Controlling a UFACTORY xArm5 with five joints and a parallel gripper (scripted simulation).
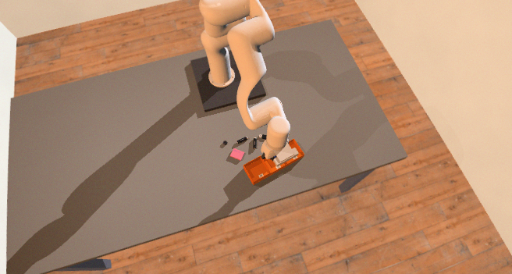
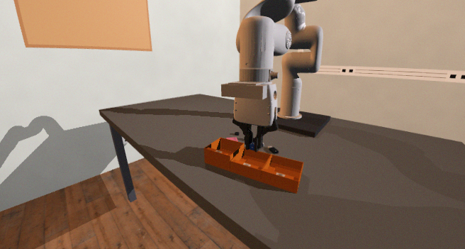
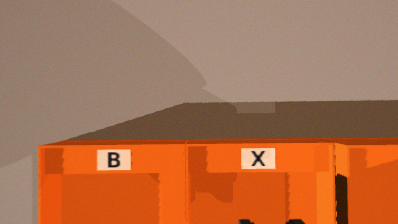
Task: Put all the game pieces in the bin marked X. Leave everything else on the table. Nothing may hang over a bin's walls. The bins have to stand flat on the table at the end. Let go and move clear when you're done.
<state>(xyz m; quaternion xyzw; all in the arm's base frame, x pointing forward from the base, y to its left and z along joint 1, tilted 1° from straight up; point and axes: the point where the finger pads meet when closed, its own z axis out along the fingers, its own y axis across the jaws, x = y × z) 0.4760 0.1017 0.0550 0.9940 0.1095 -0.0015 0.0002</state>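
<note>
Right now my hand is 50 mm above the three joined bins and 10 mm short of it. From my hand the other things lie so: blue die (10 mm below); then flat pink piece (140 mm to the right, 70 mm below, 70 mm behind); then black cylinder (130 mm behind, 100 mm to the right, 70 mm below).
</note>
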